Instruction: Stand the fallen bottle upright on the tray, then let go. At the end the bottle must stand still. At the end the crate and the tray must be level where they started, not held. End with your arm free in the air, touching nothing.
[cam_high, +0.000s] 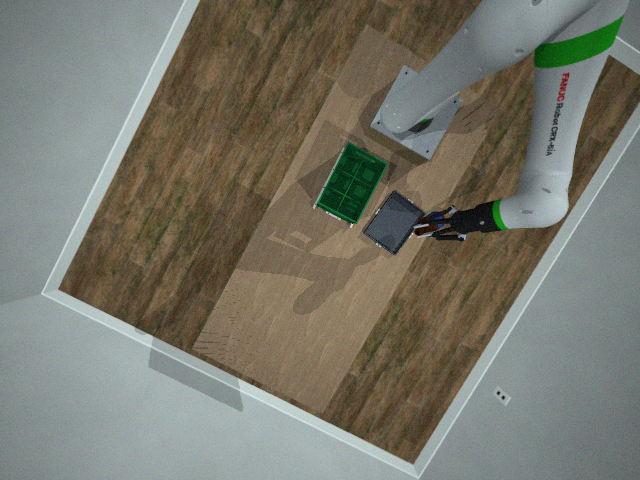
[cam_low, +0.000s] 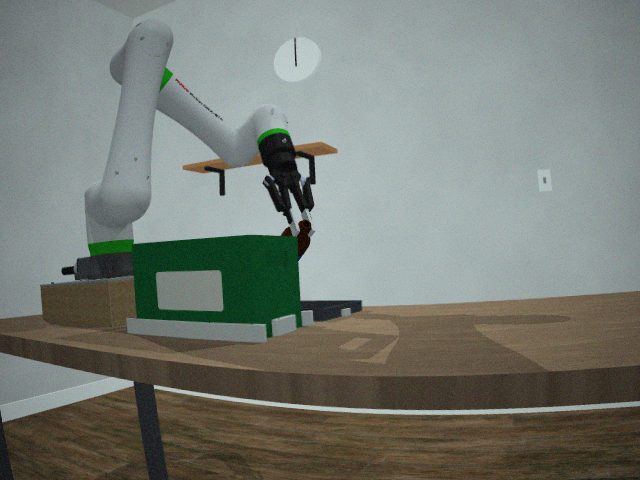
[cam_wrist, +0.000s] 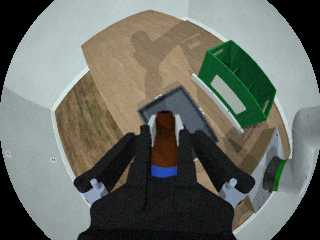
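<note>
Right now the bottle is 30 mm behind my hand, 30 mm to the left of it and 40 mm below it. The rest, counted from my hand: green crate: 70 mm behind, 330 mm to the right, 130 mm below; tray: 50 mm to the right, 210 mm below.
</note>
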